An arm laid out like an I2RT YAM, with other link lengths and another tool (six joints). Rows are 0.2 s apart.
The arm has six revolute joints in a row. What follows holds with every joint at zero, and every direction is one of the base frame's.
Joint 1 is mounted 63.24 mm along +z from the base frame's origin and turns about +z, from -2.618 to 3.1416 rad.
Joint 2 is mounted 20 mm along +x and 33.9 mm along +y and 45.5 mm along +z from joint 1 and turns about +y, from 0 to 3.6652 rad.
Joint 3 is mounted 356.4 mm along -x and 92.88 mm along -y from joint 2 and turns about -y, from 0 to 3.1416 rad.
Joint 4 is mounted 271.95 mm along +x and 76.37 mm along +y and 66.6 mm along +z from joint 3 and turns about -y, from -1.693 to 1.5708 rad.
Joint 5 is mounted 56.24 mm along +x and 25.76 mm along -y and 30.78 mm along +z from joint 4 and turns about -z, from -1.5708 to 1.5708 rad.
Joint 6 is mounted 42.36 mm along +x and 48.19 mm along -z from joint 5 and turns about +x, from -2.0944 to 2.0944 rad.
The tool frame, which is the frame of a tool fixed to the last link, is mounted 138 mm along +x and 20 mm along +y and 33 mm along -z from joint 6; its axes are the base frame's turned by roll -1.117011, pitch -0.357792 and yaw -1.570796 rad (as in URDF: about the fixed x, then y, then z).
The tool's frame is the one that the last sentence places.
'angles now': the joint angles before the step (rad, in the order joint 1, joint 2, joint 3, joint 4, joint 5, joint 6). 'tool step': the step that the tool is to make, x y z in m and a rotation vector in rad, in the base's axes. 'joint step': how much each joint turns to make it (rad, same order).
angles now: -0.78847 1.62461 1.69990 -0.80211 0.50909 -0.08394
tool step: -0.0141 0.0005 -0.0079 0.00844 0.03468 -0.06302
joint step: -0.00303 -0.00127 -0.02023 -0.02768 0.05663 0.03168
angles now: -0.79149 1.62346 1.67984 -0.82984 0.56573 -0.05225
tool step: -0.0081 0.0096 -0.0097 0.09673 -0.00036 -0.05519
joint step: -0.01217 0.02706 0.04609 -0.13612 -0.02117 0.09116
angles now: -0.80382 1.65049 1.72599 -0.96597 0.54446 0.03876
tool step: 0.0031 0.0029 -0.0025 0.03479 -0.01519 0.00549
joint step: -0.00434 0.01069 0.01813 -0.03020 -0.03359 0.01623
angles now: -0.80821 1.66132 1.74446 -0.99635 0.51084 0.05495
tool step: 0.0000 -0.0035 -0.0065 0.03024 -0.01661 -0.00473
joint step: -0.02077 0.01293 0.00253 -0.00414 -0.03581 0.00805
